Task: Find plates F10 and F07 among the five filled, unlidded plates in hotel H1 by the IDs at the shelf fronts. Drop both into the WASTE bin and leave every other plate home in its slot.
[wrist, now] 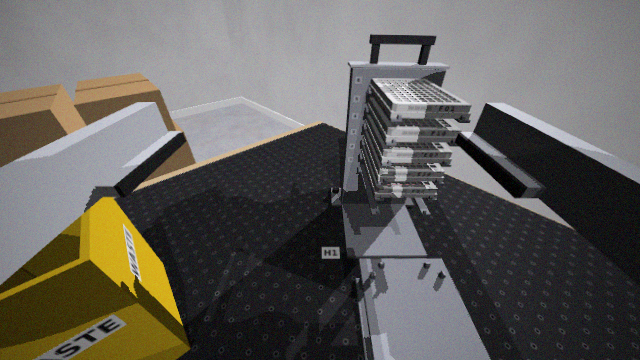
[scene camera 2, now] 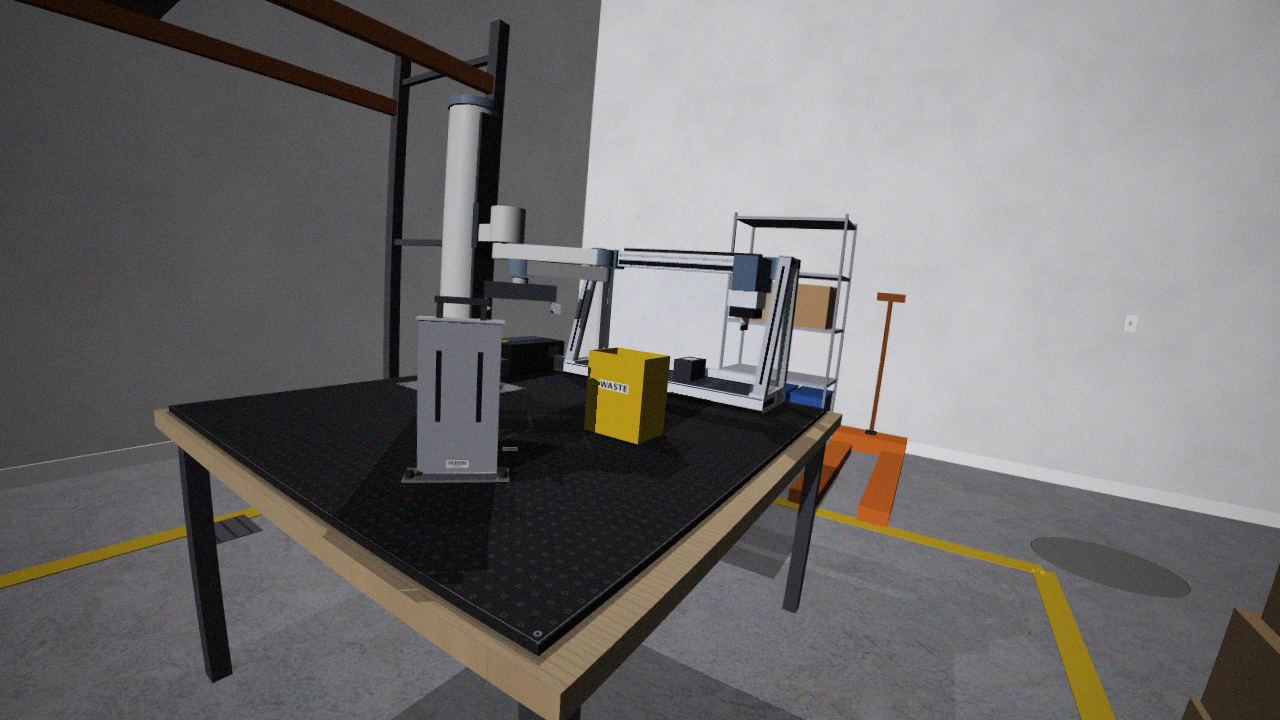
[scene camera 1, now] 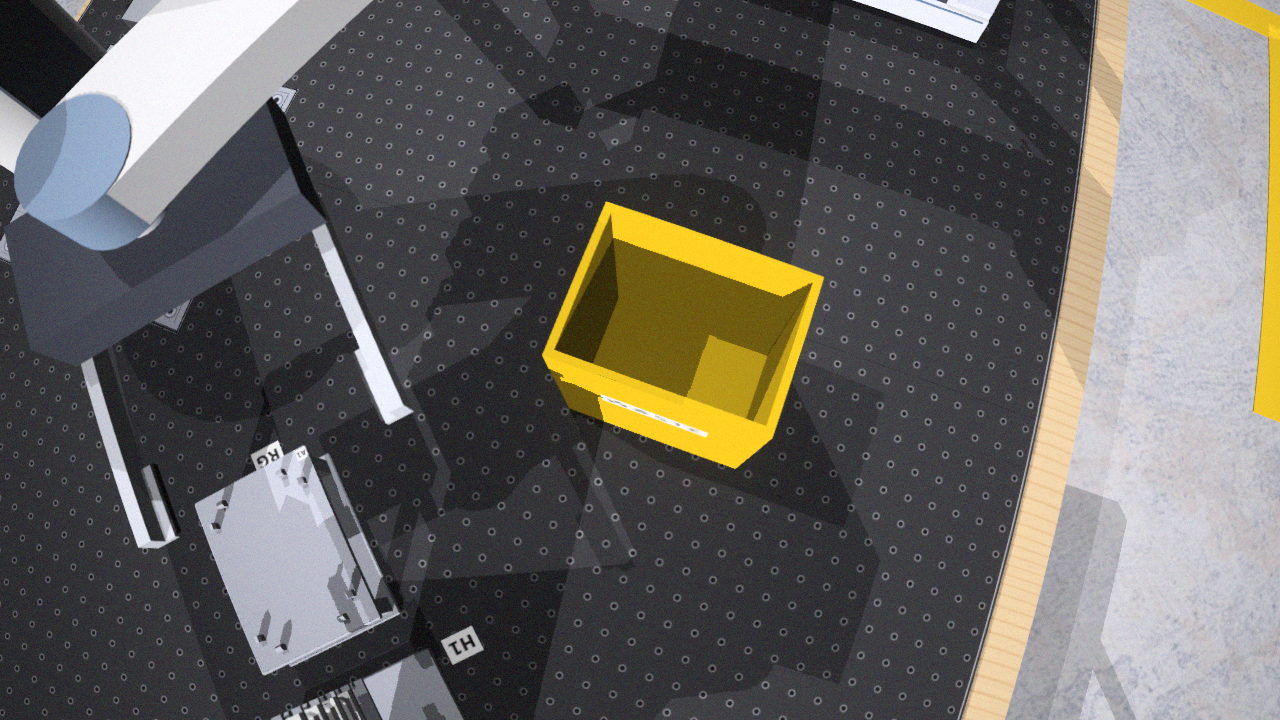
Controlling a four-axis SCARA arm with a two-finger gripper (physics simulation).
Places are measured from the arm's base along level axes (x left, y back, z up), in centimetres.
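Pixels of known places: gripper, between the fingertips: point(wrist: 320, 121) point(scene camera 2: 522, 307) point(scene camera 1: 272, 480).
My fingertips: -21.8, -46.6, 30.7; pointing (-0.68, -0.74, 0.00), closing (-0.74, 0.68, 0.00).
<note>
Ahead of a thing's pixels: the offset from my fingertips to its top centre, as dx, dy, dz. "pt": to the spot under its first point.
Hotel H1 point(wrist: 352, 175) point(scene camera 2: 457, 394) stands upright ahead of my gripper. Five plates are stacked in its slots, fronts facing the wrist camera. The top plate @(-21.0, -5.5, -2.8) point(wrist: 431, 109) seems to read F02. The second plate @(-21.0, -5.5, -5.6) point(wrist: 425, 133) looks like F10 and the third plate @(-21.0, -5.5, -8.5) point(wrist: 417, 155) like F07, both small and blurred. The IDs of the fourth plate @(-21.0, -5.5, -11.3) point(wrist: 412, 174) and fifth plate @(-21.0, -5.5, -14.1) point(wrist: 407, 191) are unclear. My gripper point(scene camera 1: 275, 479) point(wrist: 320, 121) is open and empty, its fingers pointing towards the hotel, apart from the plates. The yellow WASTE bin @(+19.2, -18.0, -9.5) point(scene camera 1: 707, 246) point(scene camera 2: 646, 402) point(wrist: 105, 230) stands upright and empty.
A low grey stand point(scene camera 1: 277, 564) point(wrist: 415, 300) with pegs and an RG label lies between gripper and hotel. The hotel has a handle @(pt -25.9, -11.0, +2.1) point(wrist: 402, 39) on top. The arm's column point(scene camera 2: 463, 197) rises behind the hotel in scene camera 2. A gantry machine point(scene camera 2: 780, 340) stands beyond the bin.
</note>
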